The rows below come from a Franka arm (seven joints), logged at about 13 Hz.
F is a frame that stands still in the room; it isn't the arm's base.
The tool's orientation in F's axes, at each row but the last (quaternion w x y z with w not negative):
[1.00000, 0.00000, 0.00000, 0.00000]
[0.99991, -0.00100, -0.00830, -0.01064]
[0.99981, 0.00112, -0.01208, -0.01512]
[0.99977, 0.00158, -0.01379, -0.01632]
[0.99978, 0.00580, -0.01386, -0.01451]
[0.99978, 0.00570, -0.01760, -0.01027]
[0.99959, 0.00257, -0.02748, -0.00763]
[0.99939, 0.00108, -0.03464, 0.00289]
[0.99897, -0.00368, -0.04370, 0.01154]
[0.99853, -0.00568, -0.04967, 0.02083]
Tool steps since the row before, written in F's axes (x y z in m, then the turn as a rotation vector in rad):
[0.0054, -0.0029, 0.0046, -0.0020, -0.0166, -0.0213]
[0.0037, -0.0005, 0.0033, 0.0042, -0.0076, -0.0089]
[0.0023, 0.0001, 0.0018, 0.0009, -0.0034, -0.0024]
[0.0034, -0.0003, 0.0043, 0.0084, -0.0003, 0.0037]
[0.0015, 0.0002, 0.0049, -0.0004, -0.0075, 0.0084]
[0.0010, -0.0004, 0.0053, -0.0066, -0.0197, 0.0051]
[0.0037, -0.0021, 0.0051, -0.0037, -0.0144, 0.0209]
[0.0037, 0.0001, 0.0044, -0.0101, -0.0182, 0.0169]
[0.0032, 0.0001, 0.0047, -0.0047, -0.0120, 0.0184]
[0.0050, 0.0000, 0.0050, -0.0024, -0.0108, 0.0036]
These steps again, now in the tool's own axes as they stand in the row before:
[0.0054, -0.0029, 0.0046, -0.0020, -0.0166, -0.0213]
[0.0038, -0.0004, 0.0032, 0.0042, -0.0075, -0.0090]
[0.0023, 0.0002, 0.0017, 0.0009, -0.0034, -0.0024]
[0.0035, -0.0002, 0.0042, 0.0085, 0.0000, 0.0035]
[0.0016, 0.0003, 0.0049, 0.0001, -0.0074, 0.0085]
[0.0012, -0.0003, 0.0053, -0.0060, -0.0198, 0.0055]
[0.0040, -0.0020, 0.0049, -0.0023, -0.0143, 0.0211]
[0.0040, 0.0001, 0.0041, -0.0090, -0.0181, 0.0176]
[0.0036, 0.0000, 0.0044, -0.0034, -0.0120, 0.0187]
[0.0055, -0.0003, 0.0045, -0.0025, -0.0107, 0.0037]

